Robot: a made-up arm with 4 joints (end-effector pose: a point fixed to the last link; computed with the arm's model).
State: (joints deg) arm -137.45 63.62 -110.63 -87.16
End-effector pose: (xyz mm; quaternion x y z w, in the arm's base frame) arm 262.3 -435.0 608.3 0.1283 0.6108 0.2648 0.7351
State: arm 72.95 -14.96 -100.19 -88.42
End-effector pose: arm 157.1 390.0 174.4 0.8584 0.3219 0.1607 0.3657
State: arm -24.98 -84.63 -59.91 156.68
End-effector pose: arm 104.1 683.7 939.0 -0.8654 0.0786 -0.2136 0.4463
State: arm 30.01 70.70 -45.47 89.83
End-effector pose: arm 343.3 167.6 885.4 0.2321 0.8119 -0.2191 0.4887
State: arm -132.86 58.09 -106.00 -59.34
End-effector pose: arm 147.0 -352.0 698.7 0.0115 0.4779 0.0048 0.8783
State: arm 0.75 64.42 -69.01 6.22
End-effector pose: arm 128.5 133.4 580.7 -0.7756 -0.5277 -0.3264 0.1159
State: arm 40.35 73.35 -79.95 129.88
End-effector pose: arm 297.6 278.2 855.8 0.1893 0.7339 -0.4873 0.4337
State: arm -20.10 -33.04 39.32 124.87
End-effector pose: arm 140.5 567.4 1154.4 -0.8302 0.0544 0.2614 0.4894
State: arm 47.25 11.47 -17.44 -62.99
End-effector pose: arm 325.2 321.0 521.2 -0.6425 -0.7445 0.1497 0.1021
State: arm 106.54 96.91 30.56 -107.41
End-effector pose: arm 168.2 83.2 232.4 -0.6801 -0.7283 -0.0831 0.0017
